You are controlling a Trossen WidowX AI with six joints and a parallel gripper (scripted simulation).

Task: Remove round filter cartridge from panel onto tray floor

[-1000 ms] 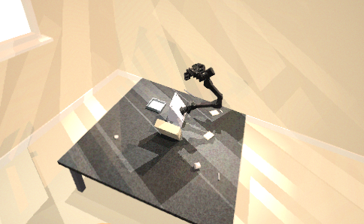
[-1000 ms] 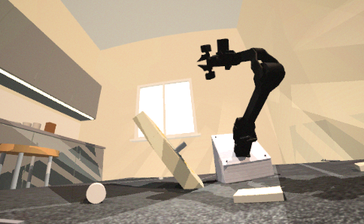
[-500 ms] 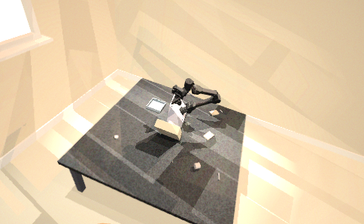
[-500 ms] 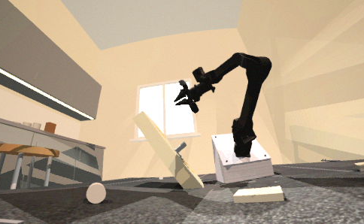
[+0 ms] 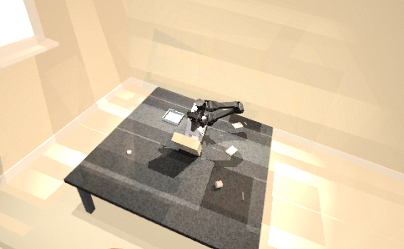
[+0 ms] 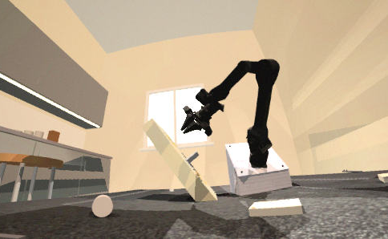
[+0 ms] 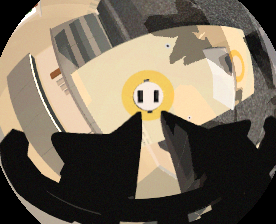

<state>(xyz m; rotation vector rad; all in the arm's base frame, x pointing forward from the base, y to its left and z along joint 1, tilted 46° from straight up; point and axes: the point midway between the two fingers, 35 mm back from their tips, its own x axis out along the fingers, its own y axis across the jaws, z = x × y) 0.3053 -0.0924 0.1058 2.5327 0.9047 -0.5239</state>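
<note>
Now: the round filter cartridge 6 cm ahead of my gripper tip and 5 cm below it. From my gripper tip the other things lie so: tan service panel (2 cm ahead, 12 cm below); then grey tray (35 cm behind, 30 cm to the right, 27 cm below); then thin stick (13 cm ahead, 50 cm to the left, 28 cm below).
</note>
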